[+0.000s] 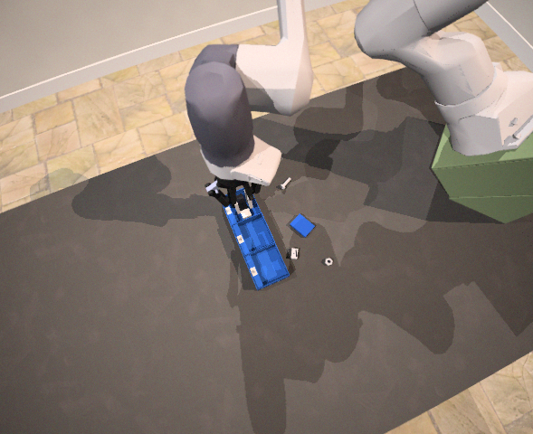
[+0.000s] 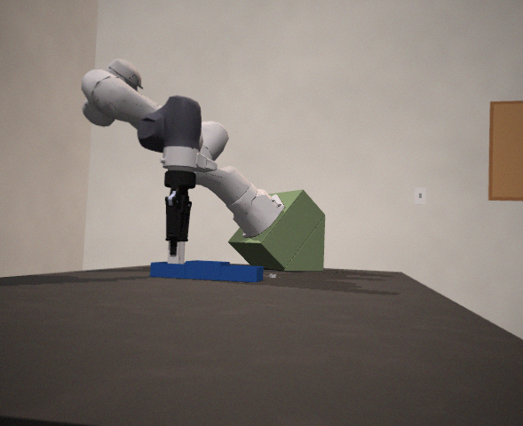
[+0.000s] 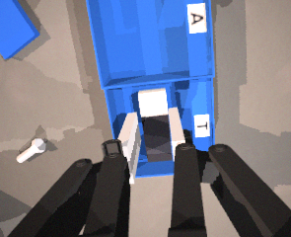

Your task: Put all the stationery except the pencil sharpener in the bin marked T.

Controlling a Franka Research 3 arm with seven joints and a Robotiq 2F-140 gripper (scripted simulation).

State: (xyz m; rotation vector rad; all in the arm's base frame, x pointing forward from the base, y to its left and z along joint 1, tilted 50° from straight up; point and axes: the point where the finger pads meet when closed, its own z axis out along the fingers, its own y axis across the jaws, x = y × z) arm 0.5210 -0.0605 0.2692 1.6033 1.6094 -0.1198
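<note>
Now: hand 4 cm above the black-and-white block. Also, from my hand: white bolt: 13 cm behind, 1 cm to the left, 4 cm below; then blue bin: 2 cm ahead, 8 cm to the left, 3 cm below; then flat blue block: 10 cm behind, 13 cm to the left, 5 cm below.
</note>
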